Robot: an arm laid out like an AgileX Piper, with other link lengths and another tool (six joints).
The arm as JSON. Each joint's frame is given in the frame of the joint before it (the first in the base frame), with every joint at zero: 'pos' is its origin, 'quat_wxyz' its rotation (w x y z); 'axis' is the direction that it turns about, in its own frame. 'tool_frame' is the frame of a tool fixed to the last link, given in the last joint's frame.
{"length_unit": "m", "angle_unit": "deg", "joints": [
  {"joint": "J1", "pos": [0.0, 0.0, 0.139], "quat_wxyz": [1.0, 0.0, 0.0, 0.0], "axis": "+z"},
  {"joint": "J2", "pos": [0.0, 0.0, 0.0], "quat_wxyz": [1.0, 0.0, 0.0, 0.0], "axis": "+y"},
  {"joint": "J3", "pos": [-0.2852, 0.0, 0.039], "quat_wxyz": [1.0, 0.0, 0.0, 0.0], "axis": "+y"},
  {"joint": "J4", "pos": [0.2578, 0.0, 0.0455], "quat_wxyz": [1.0, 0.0, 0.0, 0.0], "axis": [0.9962, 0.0, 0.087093]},
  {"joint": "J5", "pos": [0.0, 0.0, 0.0], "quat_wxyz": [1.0, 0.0, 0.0, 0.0], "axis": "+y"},
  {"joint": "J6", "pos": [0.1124, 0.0, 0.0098], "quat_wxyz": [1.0, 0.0, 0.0, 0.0], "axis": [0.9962, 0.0, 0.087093]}
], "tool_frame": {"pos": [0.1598, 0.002, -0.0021], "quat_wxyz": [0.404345, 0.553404, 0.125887, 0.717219]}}
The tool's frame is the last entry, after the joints.
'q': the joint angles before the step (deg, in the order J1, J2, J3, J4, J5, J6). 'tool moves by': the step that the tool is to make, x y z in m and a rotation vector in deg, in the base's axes. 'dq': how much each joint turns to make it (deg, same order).
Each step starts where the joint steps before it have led.
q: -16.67, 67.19, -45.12, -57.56, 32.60, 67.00
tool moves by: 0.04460, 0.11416, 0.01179, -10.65, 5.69, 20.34
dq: 26.29, 0.00, 0.00, -8.44, 10.11, -0.39
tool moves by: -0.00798, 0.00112, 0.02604, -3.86, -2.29, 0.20
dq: 3.99, -2.94, 0.00, -3.52, 4.98, 0.63
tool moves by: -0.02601, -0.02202, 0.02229, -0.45, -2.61, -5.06
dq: 0.00, -4.46, 0.00, 0.08, 5.55, -0.11
